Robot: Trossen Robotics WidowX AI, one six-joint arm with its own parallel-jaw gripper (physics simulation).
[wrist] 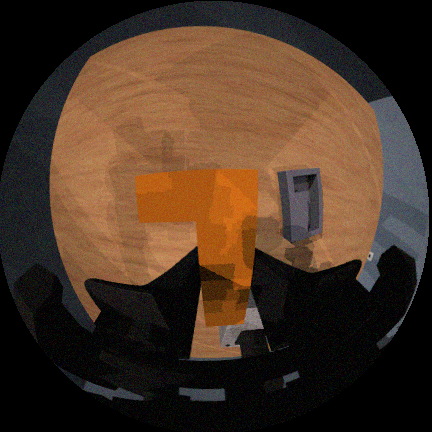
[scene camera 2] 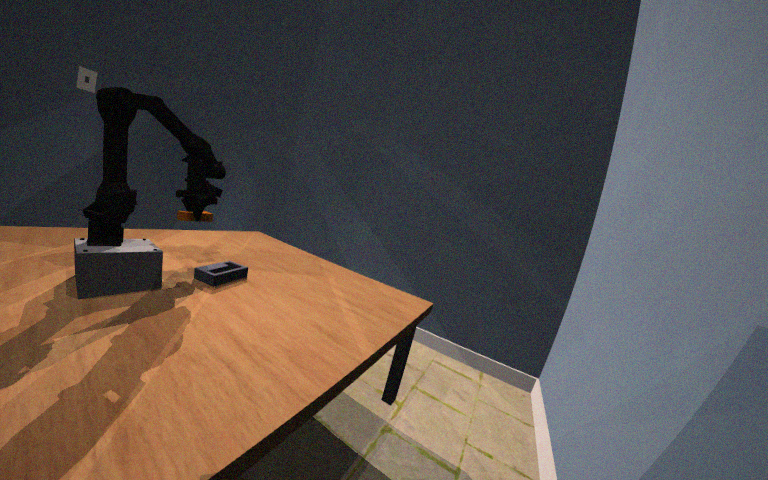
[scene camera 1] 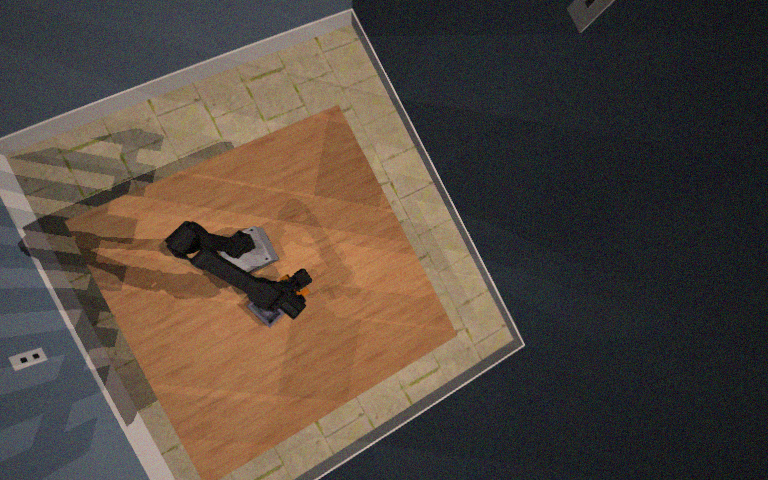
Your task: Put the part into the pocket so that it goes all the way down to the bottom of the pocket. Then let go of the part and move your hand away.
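Places are measured from the arm's base along level axes (x back, y right, z up), in millimetres.
Where they show: gripper, fingertip midpoint: (wrist: 221, 249) (scene camera 2: 195, 220) (scene camera 1: 292, 287); arm's base, link origin: (wrist: 251, 336) (scene camera 2: 104, 243) (scene camera 1: 245, 243).
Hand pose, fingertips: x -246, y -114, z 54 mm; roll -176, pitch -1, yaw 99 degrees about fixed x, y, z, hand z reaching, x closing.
Each offset is from my fingertips to the top centre of the thing. Level surfaces: height alone.
The orange L-shaped part @(dy -15, dx +2, dz +30 mm) (scene camera 1: 304, 292) (scene camera 2: 184, 215) (wrist: 225, 205) is held high above the table. My gripper (scene camera 1: 299, 290) (scene camera 2: 197, 217) (wrist: 221, 249) is shut on the long leg of the part, with one finger on each side; the short leg points left in the wrist view. The dark blue-grey block with the pocket @(dy +179, dx -43, dz -122 mm) (scene camera 1: 271, 322) (scene camera 2: 218, 279) (wrist: 286, 210) lies on the table. In the wrist view it is to the right of the part, apart from it, and its pocket is uncovered. In scene camera 1 the arm partly hides the block.
The grey arm base (scene camera 1: 265, 249) (scene camera 2: 118, 273) stands on the wooden table @(dz -158 mm) (scene camera 1: 362, 339) (scene camera 2: 271, 350), close to the pocket block. In scene camera 2 the block is right of the base. Shadows of the arm fall across the table.
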